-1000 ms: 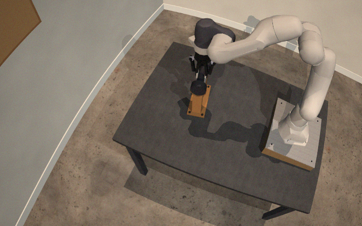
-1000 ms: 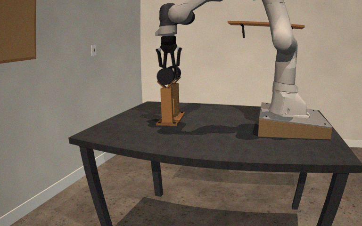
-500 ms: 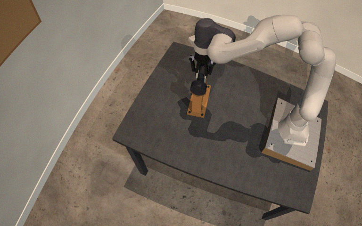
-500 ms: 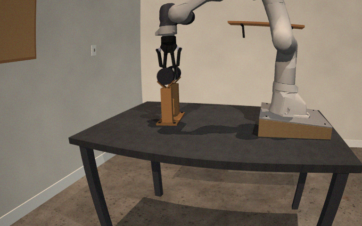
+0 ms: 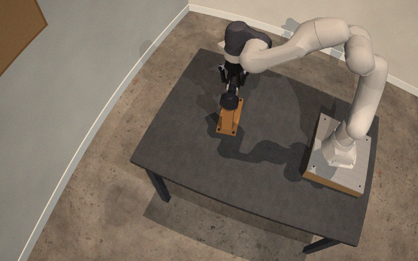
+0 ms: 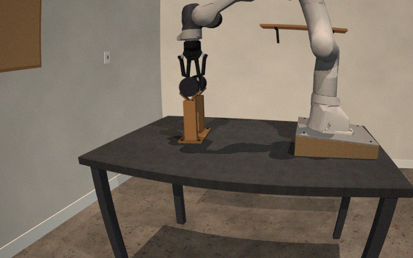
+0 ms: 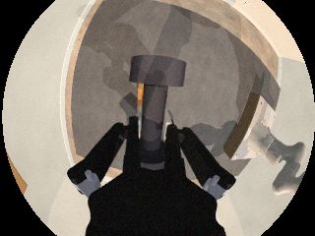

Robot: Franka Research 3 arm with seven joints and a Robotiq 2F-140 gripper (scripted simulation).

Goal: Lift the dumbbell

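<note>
Right now the orange wooden cradle is 130 mm below my hand. From my hand the other things lie so: dark dumbbell (right at my hand).
</note>
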